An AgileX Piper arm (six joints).
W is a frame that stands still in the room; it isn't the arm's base.
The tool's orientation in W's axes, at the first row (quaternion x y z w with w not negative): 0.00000, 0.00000, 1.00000, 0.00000
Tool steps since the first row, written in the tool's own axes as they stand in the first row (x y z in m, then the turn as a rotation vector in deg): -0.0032, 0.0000, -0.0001, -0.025, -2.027, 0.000; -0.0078, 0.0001, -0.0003, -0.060, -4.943, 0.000; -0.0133, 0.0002, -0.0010, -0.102, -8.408, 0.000; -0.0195, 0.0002, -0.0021, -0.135, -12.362, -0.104; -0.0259, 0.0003, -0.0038, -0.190, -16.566, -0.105; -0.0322, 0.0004, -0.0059, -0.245, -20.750, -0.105; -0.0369, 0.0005, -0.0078, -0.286, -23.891, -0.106; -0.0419, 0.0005, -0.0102, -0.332, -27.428, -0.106; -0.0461, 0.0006, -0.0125, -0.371, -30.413, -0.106; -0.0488, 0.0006, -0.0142, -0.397, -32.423, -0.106; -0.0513, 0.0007, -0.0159, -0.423, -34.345, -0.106; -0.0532, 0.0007, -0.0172, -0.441, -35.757, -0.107; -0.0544, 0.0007, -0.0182, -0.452, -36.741, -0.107
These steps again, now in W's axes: 0.0032, 0.0000, -0.0001, 0.025, 2.027, 0.000; 0.0078, -0.0001, -0.0003, 0.060, 4.943, 0.000; 0.0133, -0.0002, -0.0010, 0.102, 8.408, 0.000; 0.0195, -0.0002, -0.0021, 0.135, 12.362, -0.104; 0.0259, -0.0003, -0.0038, 0.190, 16.566, -0.105; 0.0322, -0.0004, -0.0059, 0.245, 20.750, -0.105; 0.0369, -0.0005, -0.0078, 0.286, 23.891, -0.106; 0.0419, -0.0005, -0.0102, 0.332, 27.428, -0.106; 0.0461, -0.0006, -0.0125, 0.371, 30.413, -0.106; 0.0488, -0.0006, -0.0142, 0.397, 32.423, -0.106; 0.0513, -0.0007, -0.0159, 0.423, 34.345, -0.106; 0.0532, -0.0007, -0.0172, 0.441, 35.757, -0.107; 0.0544, -0.0007, -0.0182, 0.452, 36.741, -0.107
